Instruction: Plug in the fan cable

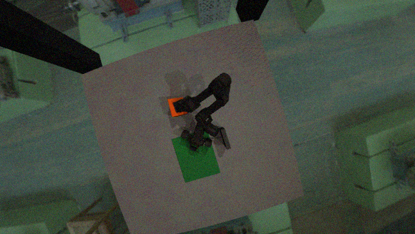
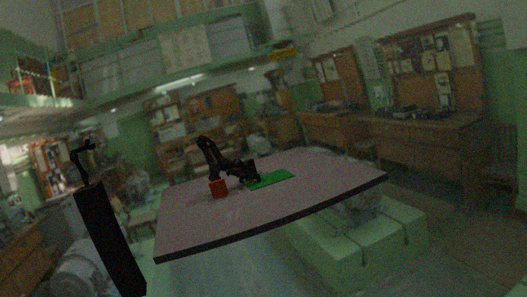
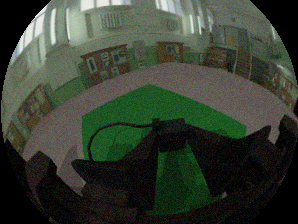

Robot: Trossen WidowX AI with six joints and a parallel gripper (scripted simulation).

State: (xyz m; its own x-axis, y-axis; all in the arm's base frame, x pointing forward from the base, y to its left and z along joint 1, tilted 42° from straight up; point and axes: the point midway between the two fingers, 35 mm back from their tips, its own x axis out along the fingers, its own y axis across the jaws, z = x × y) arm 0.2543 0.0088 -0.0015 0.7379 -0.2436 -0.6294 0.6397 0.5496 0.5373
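Right now my gripper tip is 6 cm short of the green board and 5 cm above it. Also, from my gripper tip: dark fan plug: 1 cm below; then dark fan: 1 cm behind, 20 cm to the left, 2 cm above.
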